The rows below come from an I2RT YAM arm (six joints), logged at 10 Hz.
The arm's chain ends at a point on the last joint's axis. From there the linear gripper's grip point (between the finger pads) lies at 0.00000 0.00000 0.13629 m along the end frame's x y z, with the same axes.
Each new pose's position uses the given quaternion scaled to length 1; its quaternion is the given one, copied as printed.
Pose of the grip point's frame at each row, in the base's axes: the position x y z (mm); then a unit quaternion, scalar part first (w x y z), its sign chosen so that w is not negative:
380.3 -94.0 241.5 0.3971 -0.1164 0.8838 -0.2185
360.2 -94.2 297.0 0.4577 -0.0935 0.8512 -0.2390
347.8 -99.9 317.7 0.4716 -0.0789 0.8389 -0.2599
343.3 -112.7 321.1 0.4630 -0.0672 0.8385 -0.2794
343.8 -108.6 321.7 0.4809 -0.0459 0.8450 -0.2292
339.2 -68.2 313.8 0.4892 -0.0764 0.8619 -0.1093
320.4 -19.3 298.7 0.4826 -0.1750 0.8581 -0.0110
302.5 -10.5 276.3 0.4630 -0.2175 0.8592 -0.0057
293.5 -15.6 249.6 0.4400 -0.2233 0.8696 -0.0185
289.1 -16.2 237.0 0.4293 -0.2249 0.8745 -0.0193
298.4 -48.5 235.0 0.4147 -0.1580 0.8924 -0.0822
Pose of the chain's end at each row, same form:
277.7 -54.0 321.8 0.3971 -0.1164 0.8838 -0.2185
247.9 -50.4 360.6 0.4577 -0.0935 0.8512 -0.2390
234.4 -50.6 374.9 0.4716 -0.0789 0.8389 -0.2599
232.4 -57.3 377.7 0.4630 -0.0672 0.8385 -0.2794
230.2 -61.8 380.6 0.4809 -0.0459 0.8450 -0.2292
222.0 -52.7 381.6 0.4892 -0.0764 0.8619 -0.1093
207.0 -39.7 371.5 0.4826 -0.1750 0.8581 -0.0110
193.7 -36.6 354.1 0.4630 -0.2175 0.8592 -0.0057
188.1 -38.0 333.0 0.4400 -0.2233 0.8696 -0.0185
185.6 -37.9 323.0 0.4293 -0.2249 0.8745 -0.0193
194.0 -46.4 322.6 0.4147 -0.1580 0.8924 -0.0822

